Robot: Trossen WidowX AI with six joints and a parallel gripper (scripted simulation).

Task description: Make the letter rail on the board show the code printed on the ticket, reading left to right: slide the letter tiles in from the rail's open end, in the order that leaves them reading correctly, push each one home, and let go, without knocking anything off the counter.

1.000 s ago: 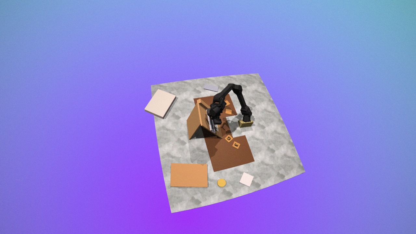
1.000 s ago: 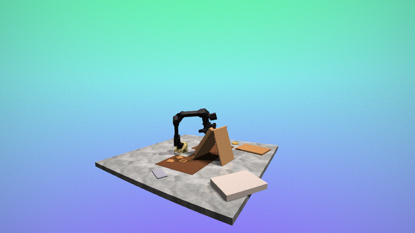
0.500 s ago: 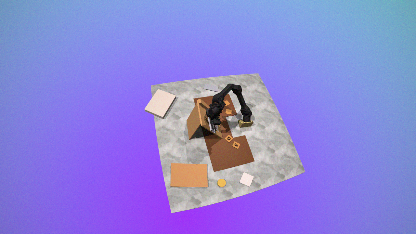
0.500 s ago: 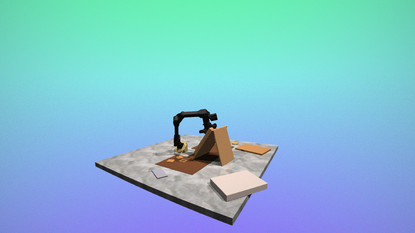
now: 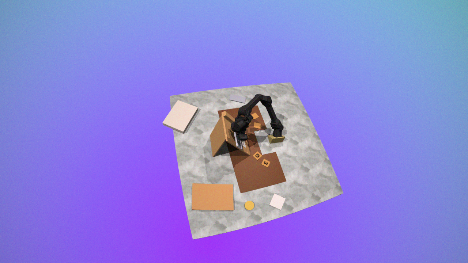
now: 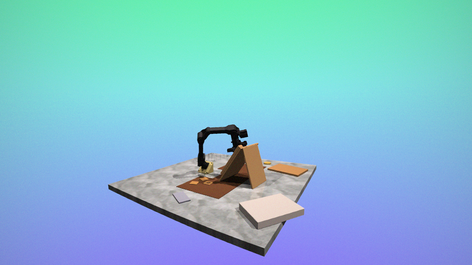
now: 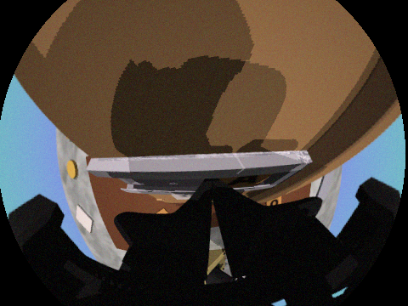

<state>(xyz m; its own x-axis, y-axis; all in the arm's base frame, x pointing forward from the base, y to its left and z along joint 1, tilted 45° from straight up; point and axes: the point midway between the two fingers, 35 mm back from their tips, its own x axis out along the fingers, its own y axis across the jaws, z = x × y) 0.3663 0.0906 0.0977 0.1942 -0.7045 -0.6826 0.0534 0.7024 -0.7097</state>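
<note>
My gripper tip is 8 cm above the white ticket, 5 cm past it and 3 cm to the right of it. From my gripper tip the other things lie so: grey card 48 cm to the right, 16 cm below, 14 cm behind; orange panel 40 cm to the left, 25 cm ahead, 16 cm below; brown mat 17 cm behind, 16 cm below, 1 cm to the left.
</note>
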